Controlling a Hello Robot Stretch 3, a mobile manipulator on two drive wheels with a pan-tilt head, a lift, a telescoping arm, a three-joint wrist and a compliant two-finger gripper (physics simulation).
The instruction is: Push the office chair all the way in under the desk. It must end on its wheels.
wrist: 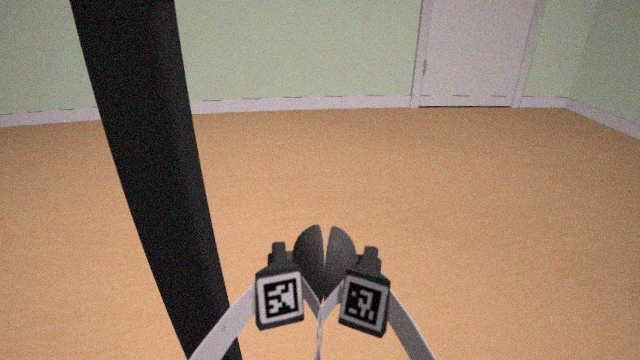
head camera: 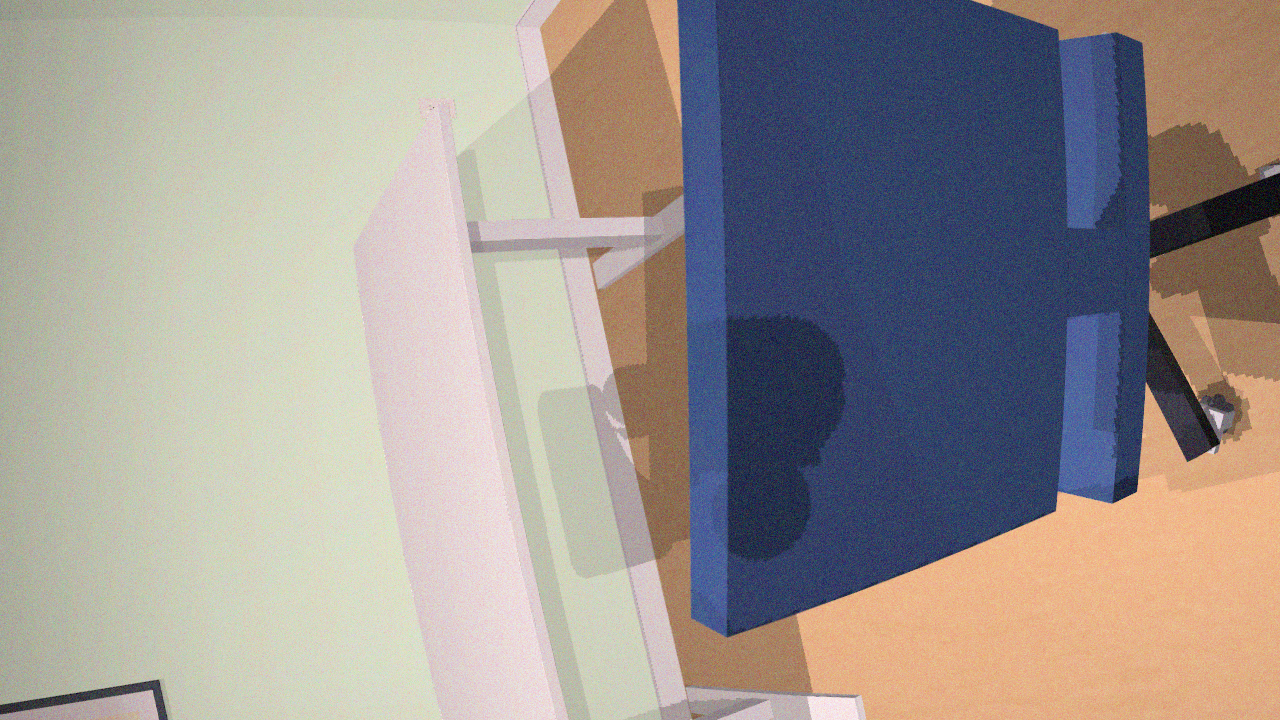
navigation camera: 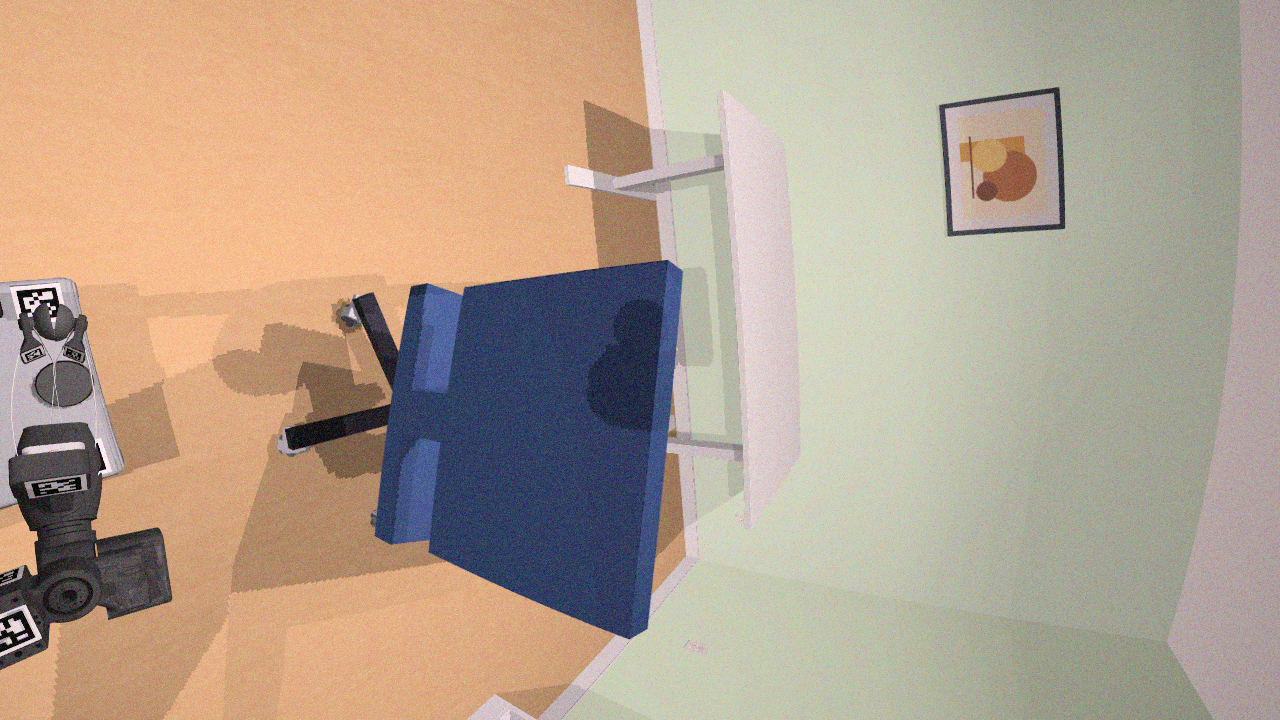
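Where they show: gripper, fingertip midpoint: [wrist: 324,251] [navigation camera: 53,305]; robot's base, link origin: [navigation camera: 65,380].
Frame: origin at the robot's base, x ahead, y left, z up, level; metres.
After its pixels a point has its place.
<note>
The office chair [head camera: 895,223] {x 0.435, y -0.183, z 0.830 m} [navigation camera: 537,429] {x 0.451, y -0.144, z 0.806 m} has a blue backrest and seat on black legs with grey casters, and it stands upright. Its backrest faces the cameras and hides much of the seat. The white desk [head camera: 447,376] {x 1.662, y -0.401, z 0.720 m} [navigation camera: 765,295] {x 1.764, y -0.078, z 0.720 m} stands beyond it by the green wall; the backrest overlaps part of it in both views, and how far the seat reaches under it is hidden. My gripper [navigation camera: 53,344] [wrist: 324,251] {x 0.023, y 0.098, z 0.524 m} is shut, fingertips together with nothing between them, over my base and apart from the chair.
My grey base [navigation camera: 7,429] {x -0.079, y -0.052, z 0.160 m} is at the left of the navigation view. A white piece of furniture [head camera: 832,705] [navigation camera: 501,709] {x 0.711, y -1.376, z 0.075 m} shows at the bottom edge. A framed picture [head camera: 89,705] {x 2.271, y 0.134, z 1.573 m} [navigation camera: 1002,174] {x 2.274, y 0.335, z 1.616 m} hangs on the wall. A black post [wrist: 150,150] and a door [wrist: 472,55] {x 1.359, y 2.060, z 0.374 m} show in the wrist view.
</note>
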